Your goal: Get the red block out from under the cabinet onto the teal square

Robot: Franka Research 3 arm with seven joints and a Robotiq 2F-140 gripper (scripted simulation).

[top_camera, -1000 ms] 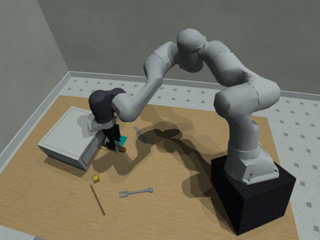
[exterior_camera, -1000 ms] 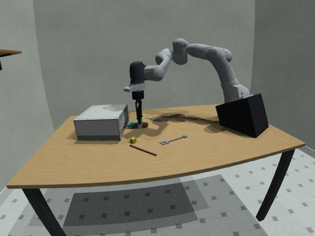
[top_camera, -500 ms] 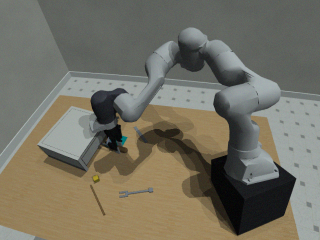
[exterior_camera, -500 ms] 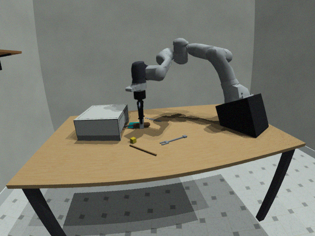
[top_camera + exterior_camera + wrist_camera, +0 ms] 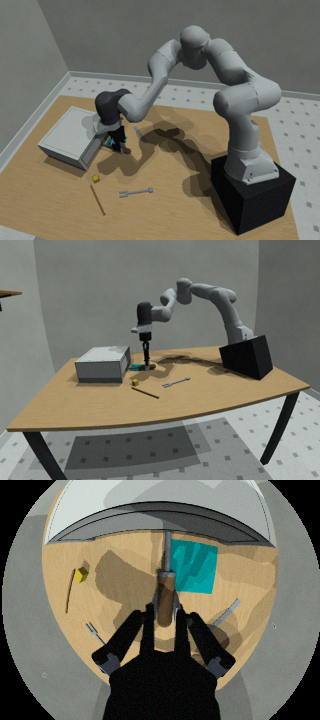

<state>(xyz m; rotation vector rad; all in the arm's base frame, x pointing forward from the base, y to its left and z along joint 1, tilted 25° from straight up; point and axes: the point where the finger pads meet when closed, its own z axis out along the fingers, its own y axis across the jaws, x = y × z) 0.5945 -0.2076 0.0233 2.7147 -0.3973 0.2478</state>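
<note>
The teal square lies 7 cm to the right of my hand, 5 cm ahead of it and 4 cm below it. Also, from my hand: grey hook tool: 11 cm ahead, 8 cm to the right, 2 cm below; yellow cube: 17 cm to the left, 12 cm ahead, 2 cm below; flat grey bar: 12 cm to the right, 10 cm behind, 3 cm below.
</note>
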